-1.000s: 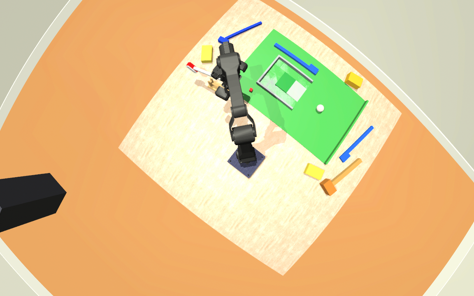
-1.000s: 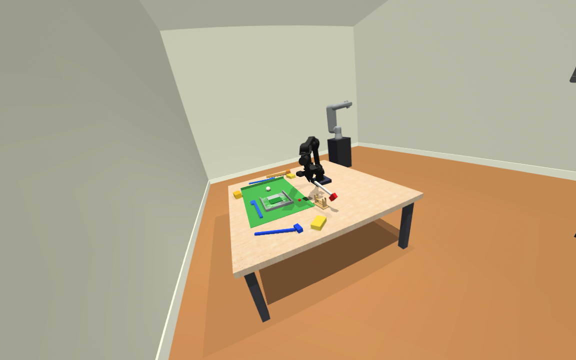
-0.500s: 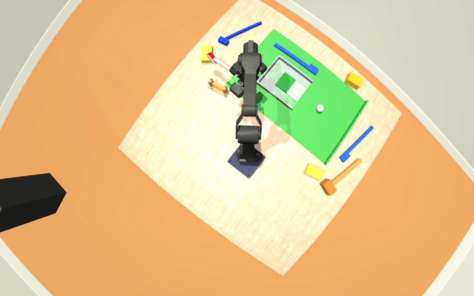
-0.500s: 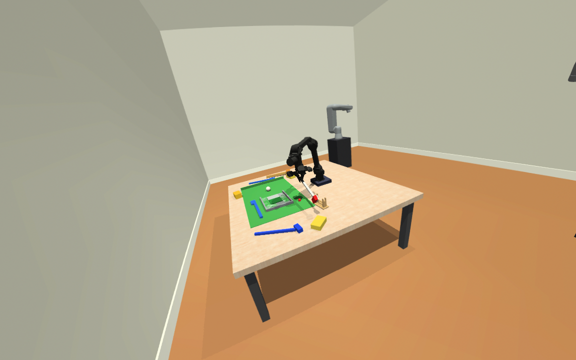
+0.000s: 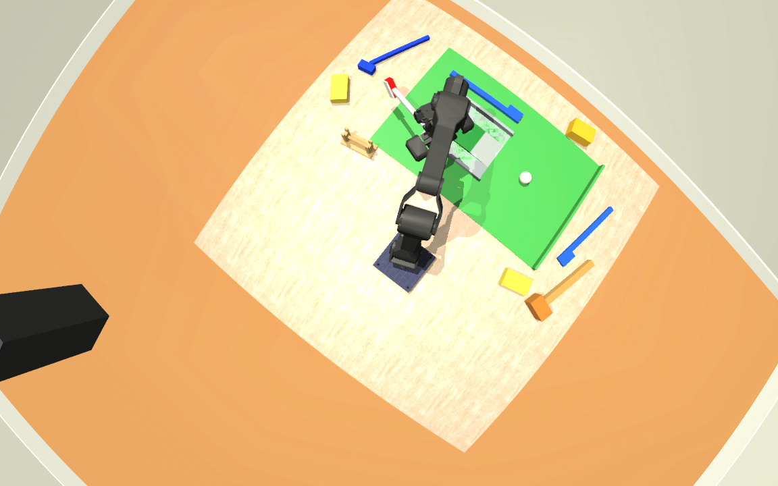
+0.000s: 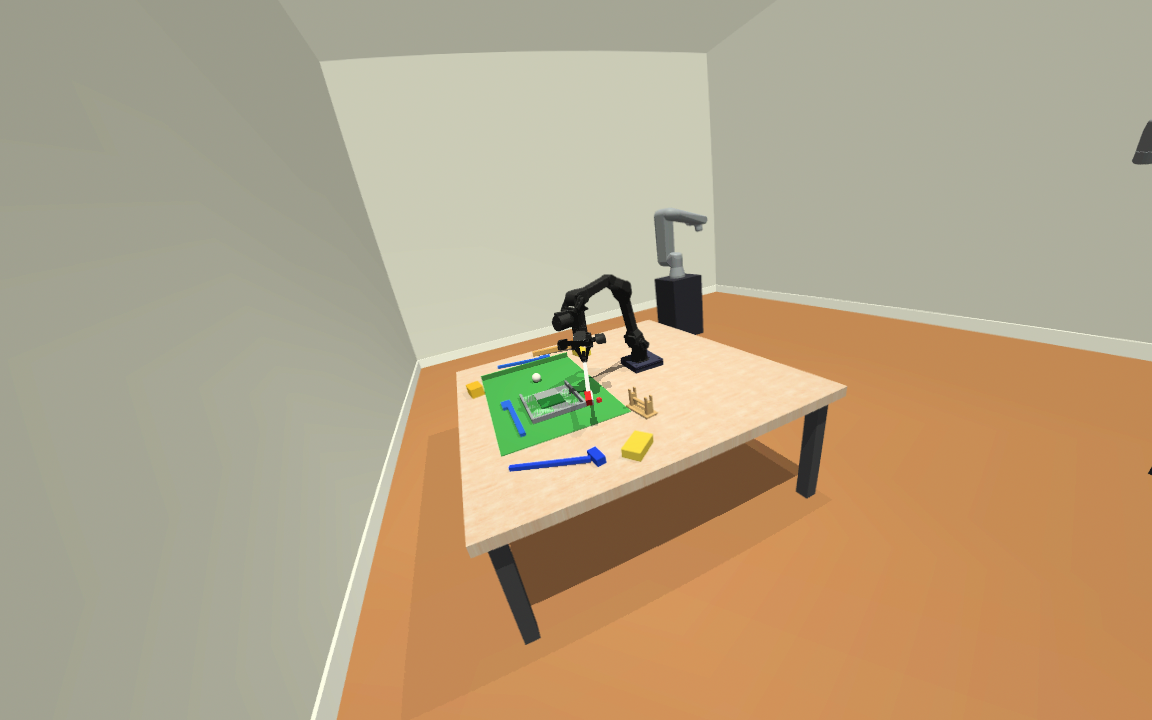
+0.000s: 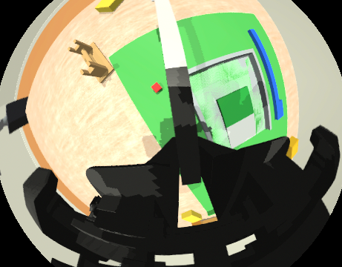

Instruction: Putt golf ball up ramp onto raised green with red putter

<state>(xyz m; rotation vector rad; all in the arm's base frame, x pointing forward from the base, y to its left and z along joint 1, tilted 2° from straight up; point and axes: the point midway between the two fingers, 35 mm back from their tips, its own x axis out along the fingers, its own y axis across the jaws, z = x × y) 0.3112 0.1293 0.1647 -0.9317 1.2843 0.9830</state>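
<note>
Now: the red putter 120 mm to the left of my gripper tip, 40 mm ahead of it and 10 mm below it. From my gripper tip the other things lie so: white golf ball (300 mm to the right, 160 mm ahead, 130 mm below); then wooden stand (220 mm to the left, 120 mm below, 110 mm behind); then small red cube (140 mm below, 70 mm to the left, 10 mm behind).
</note>
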